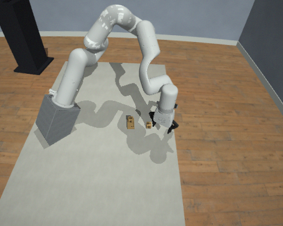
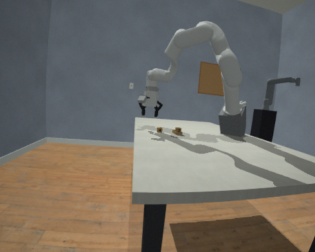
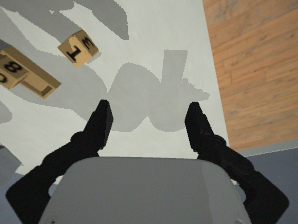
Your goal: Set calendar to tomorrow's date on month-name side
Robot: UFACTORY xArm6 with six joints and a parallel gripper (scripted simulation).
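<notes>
My gripper is now 80 mm above the wooden digit cube, 70 mm to the right of it and 70 mm past it. Also, from my hand: wooden calendar tray: 190 mm behind, 90 mm below, 60 mm to the left.
</notes>
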